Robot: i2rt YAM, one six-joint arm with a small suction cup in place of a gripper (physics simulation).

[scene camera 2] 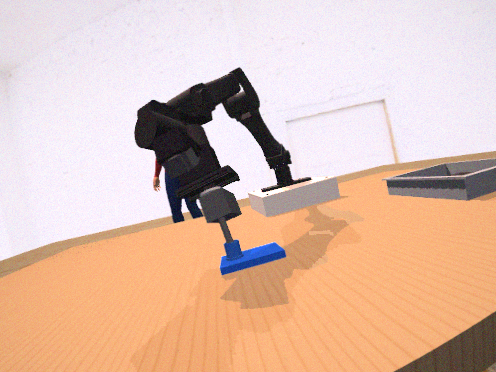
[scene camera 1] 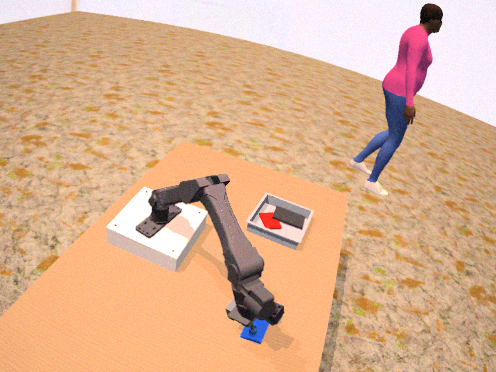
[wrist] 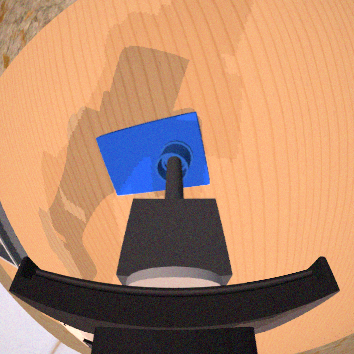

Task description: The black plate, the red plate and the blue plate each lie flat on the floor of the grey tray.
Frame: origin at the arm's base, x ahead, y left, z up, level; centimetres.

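Seen in the pictures: hand, its tool point: (scene camera 2: 238,262) (scene camera 1: 254,334) (wrist: 173,149); arm's base, origin of its link: (scene camera 2: 285,185) (scene camera 1: 159,220).
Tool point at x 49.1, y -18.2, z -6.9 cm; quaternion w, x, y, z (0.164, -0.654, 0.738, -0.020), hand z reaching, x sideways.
Pixels of each thing's middle, then the offset from my tool point to it. Level surfaces: height alone.
- blue plate, middle of its body: (wrist: 151,157) (scene camera 2: 251,256) (scene camera 1: 255,328) dx -0.6, dy +2.2, dz +0.3 cm
- grey tray, middle of its body: (scene camera 2: 453,177) (scene camera 1: 280,220) dx -15.8, dy +56.0, dz +1.8 cm
- red plate, middle of its body: (scene camera 1: 270,220) dx -19.7, dy +55.0, dz +0.1 cm
- black plate, middle of its body: (scene camera 1: 288,217) dx -14.1, dy +62.0, dz +0.7 cm
- wooden table, height of its surface: dz -0.7 cm
The blue plate (scene camera 1: 261,329) (scene camera 2: 265,255) (wrist: 132,155) hangs on my suction cup (scene camera 1: 253,330) (scene camera 2: 233,250) (wrist: 174,162), a little above the table, with its shadow apart from it. The cup holds it off-centre, near one end. The grey tray (scene camera 1: 272,238) (scene camera 2: 425,189) stands at the back right in scene camera 1, well away from the cup. In it the red plate (scene camera 1: 269,220) lies on the floor, and the black plate (scene camera 1: 290,217) is right beside it, their near edges meeting or overlapping. I cannot tell whether the black plate is fully flat.
The arm's white base block (scene camera 1: 145,250) (scene camera 2: 300,199) stands on the wooden table (scene camera 1: 200,320) (scene camera 2: 125,280), left of the tray. The tray's raised walls surround the two plates. A person in pink (scene camera 1: 412,65) is on the floor beyond the table.
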